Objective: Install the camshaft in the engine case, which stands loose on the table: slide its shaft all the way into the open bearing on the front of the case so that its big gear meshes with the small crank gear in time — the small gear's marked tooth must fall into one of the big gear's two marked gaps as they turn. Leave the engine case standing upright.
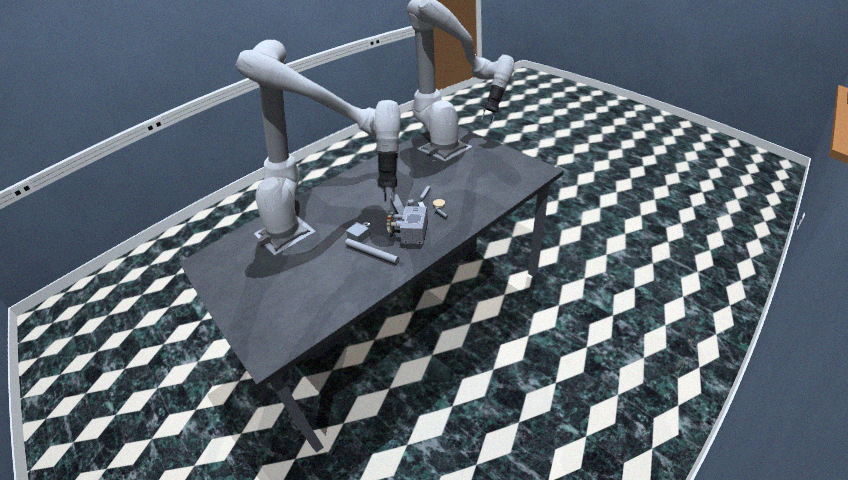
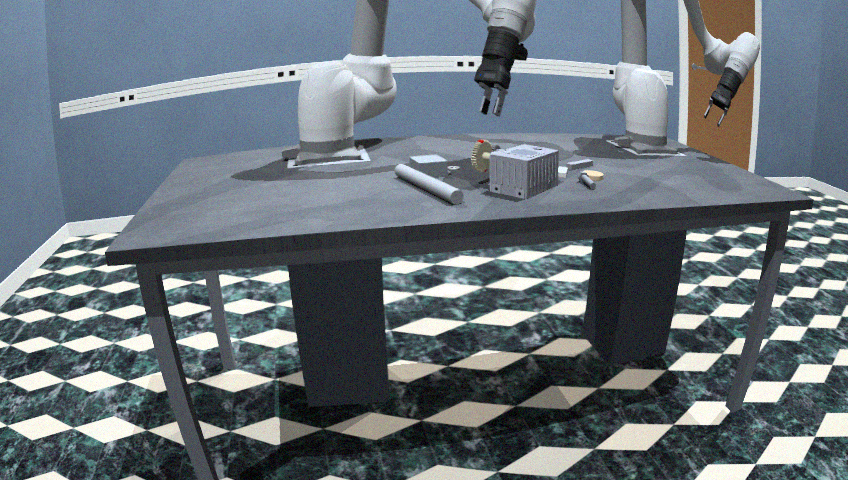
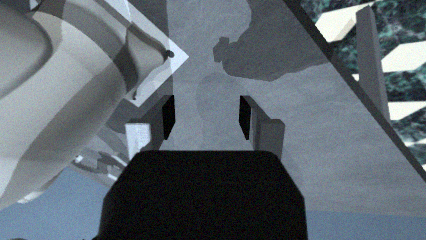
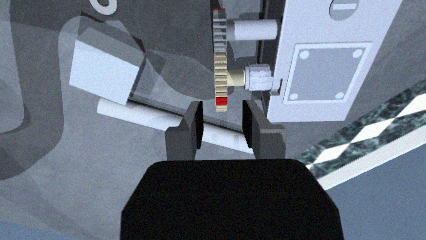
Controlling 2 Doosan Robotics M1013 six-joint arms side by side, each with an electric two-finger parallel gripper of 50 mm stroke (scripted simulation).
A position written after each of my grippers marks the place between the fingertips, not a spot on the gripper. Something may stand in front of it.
Note:
I see my left gripper (image 2: 711, 121), my right gripper (image 2: 489, 113), a grey block (image 4: 102, 65), an engine case (image 1: 413, 227) and a big cream gear (image 4: 238, 77).
The engine case is seen too in image 4 (image 4: 313, 66). My left gripper shows as well in image 3 (image 3: 207, 108). My right gripper is seen too in image 4 (image 4: 222, 115). Image 3 does not show the engine case, which is hidden by my left gripper. Image 3 misses the big cream gear, which is hidden by my left gripper.

